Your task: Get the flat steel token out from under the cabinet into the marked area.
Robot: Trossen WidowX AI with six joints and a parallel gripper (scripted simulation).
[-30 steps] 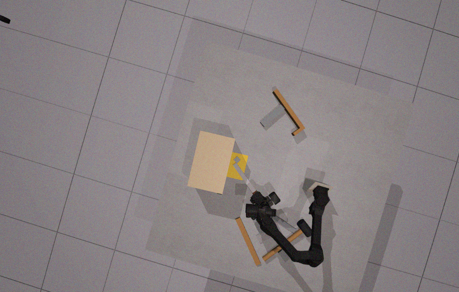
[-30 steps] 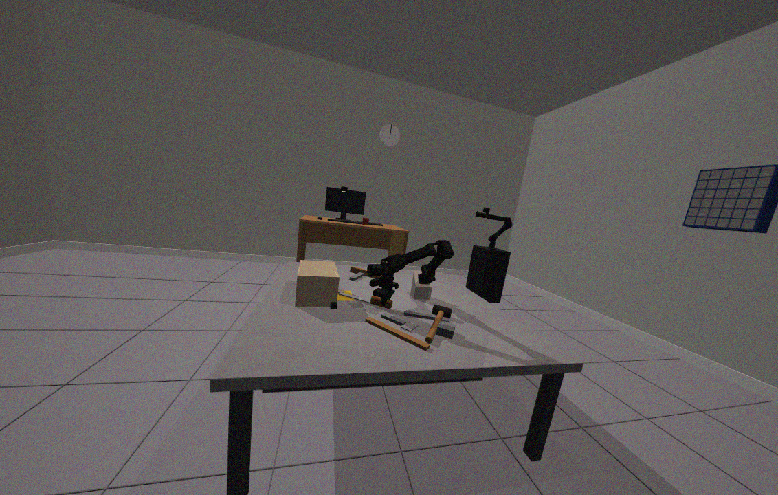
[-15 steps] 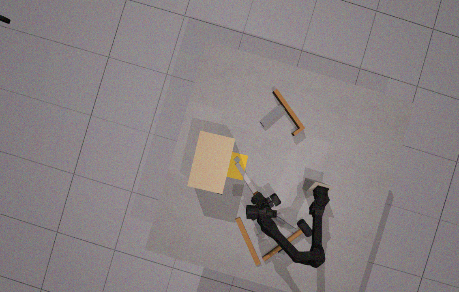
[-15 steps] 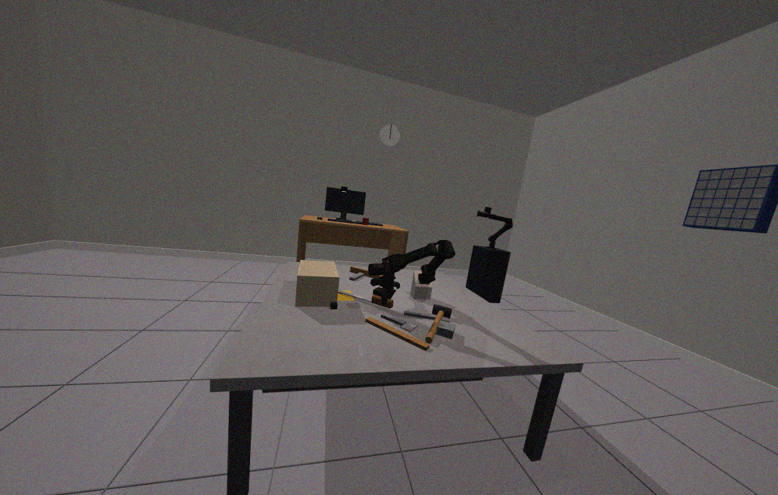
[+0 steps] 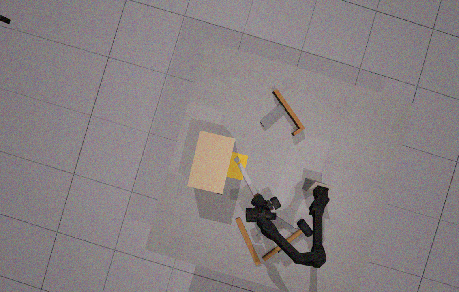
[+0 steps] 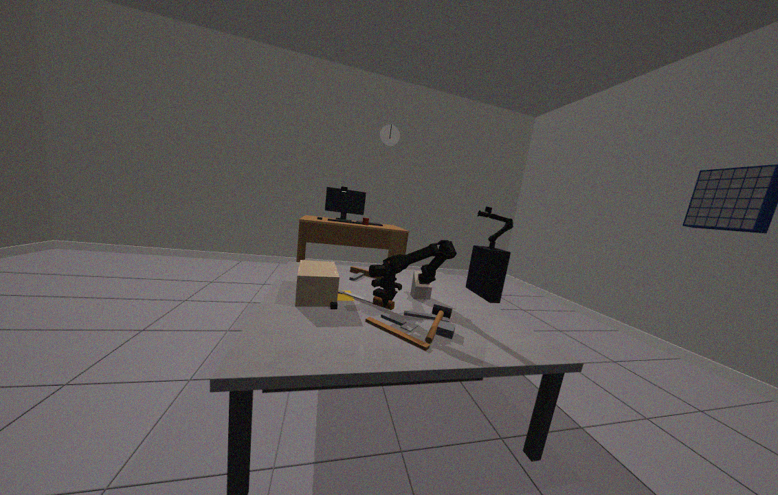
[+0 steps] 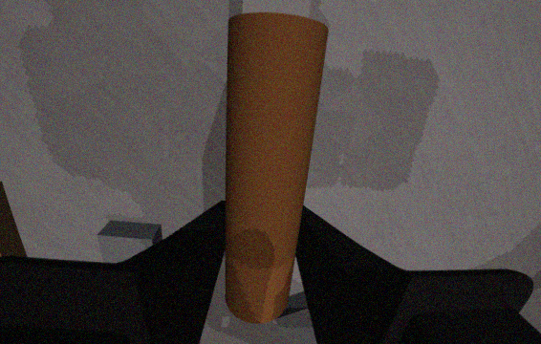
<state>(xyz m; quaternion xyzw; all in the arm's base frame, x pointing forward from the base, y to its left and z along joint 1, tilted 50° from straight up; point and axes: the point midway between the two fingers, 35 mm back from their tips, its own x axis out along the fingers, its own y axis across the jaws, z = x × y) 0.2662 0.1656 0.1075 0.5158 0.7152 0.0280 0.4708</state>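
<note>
Now: gripper tip 40 mm past the grey l-shaped bracket, 150 mm to the right of it and 20 mm above it. From my gripper tip the other things lie so: grey block: 210 mm behind, 230 mm to the left; then wooden stick: 20 mm ahead, 230 mm to the left, 20 mm below; then grey steel token: 210 mm ahead, 220 mm to the right, 20 mm below.
</note>
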